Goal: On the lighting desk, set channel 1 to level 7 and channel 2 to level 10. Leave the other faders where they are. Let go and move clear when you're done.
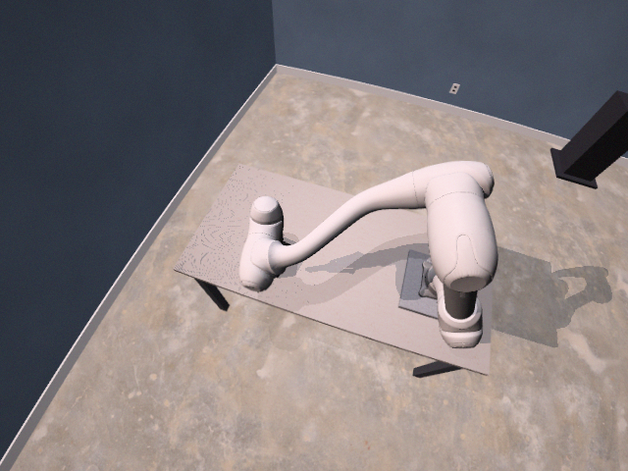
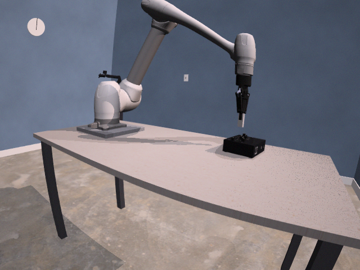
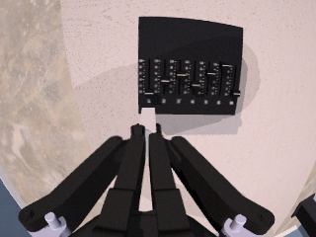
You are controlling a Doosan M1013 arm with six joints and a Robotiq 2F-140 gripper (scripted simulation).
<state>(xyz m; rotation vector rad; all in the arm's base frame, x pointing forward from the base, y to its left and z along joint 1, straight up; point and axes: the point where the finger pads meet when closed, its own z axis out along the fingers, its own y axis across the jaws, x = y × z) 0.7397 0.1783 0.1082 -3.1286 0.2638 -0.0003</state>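
Right now the fader is 70 mm below my hand and 20 mm ahead of it.
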